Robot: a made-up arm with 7 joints. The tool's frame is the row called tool.
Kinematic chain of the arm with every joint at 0, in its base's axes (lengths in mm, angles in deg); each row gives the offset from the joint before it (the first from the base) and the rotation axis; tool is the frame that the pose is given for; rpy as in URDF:
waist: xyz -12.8 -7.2 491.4 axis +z
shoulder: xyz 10.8 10 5.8 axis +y
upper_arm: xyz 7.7 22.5 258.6 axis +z
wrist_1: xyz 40 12.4 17.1 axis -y
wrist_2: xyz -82 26.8 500 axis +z
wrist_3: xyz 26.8 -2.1 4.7 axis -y
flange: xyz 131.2 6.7 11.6 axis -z
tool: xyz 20 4.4 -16.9 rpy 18.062 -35.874 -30.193
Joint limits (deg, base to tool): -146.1..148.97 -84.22..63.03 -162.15..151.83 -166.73..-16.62 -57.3..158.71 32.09..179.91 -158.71..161
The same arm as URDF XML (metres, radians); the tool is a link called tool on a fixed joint. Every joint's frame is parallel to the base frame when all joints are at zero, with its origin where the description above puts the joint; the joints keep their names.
<robot name="arm">
  <joint name="tool_fixed" type="fixed">
    <parent link="link7"/>
    <child link="tool"/>
    <origin xyz="0.02 0.0044 -0.0169" rpy="0.3152 -0.6261 -0.527"/>
  </joint>
  <joint name="flange" type="revolute">
    <parent link="link6"/>
    <child link="link7"/>
    <origin xyz="0.1312 0.0067 0.0116" rpy="0 0 0"/>
    <axis xyz="0 0 -1"/>
    <limit lower="-2.77" upper="2.81"/>
  </joint>
  <joint name="wrist_3" type="revolute">
    <parent link="link5"/>
    <child link="link6"/>
    <origin xyz="0.0268 -0.0021 0.0047" rpy="0 0 0"/>
    <axis xyz="0 -1 0"/>
    <limit lower="0.5601" upper="3.14"/>
  </joint>
  <joint name="wrist_2" type="revolute">
    <parent link="link4"/>
    <child link="link5"/>
    <origin xyz="-0.082 0.0268 0.5" rpy="0 0 0"/>
    <axis xyz="0 0 1"/>
    <limit lower="-1.0001" upper="2.77"/>
  </joint>
  <joint name="wrist_1" type="revolute">
    <parent link="link3"/>
    <child link="link4"/>
    <origin xyz="0.04 0.0124 0.0171" rpy="0 0 0"/>
    <axis xyz="0 -1 0"/>
    <limit lower="-2.91" upper="-0.2901"/>
  </joint>
  <joint name="upper_arm" type="revolute">
    <parent link="link2"/>
    <child link="link3"/>
    <origin xyz="0.0077 0.0225 0.2586" rpy="0 0 0"/>
    <axis xyz="0 0 1"/>
    <limit lower="-2.8301" upper="2.6499"/>
  </joint>
  <joint name="shoulder" type="revolute">
    <parent link="link1"/>
    <child link="link2"/>
    <origin xyz="0.0108 0.01 0.0058" rpy="0 0 0"/>
    <axis xyz="0 1 0"/>
    <limit lower="-1.4699" upper="1.1001"/>
  </joint>
  <joint name="waist" type="revolute">
    <parent link="base"/>
    <child link="link1"/>
    <origin xyz="-0.0128 -0.0072 0.4914" rpy="0 0 0"/>
    <axis xyz="0 0 1"/>
    <limit lower="-2.5499" upper="2.6"/>
  </joint>
  <link name="base"/>
  <link name="link1"/>
  <link name="link2"/>
  <link name="link3"/>
  <link name="link4"/>
  <link name="link5"/>
  <link name="link6"/>
  <link name="link7"/>
  <link name="tool"/>
</robot>

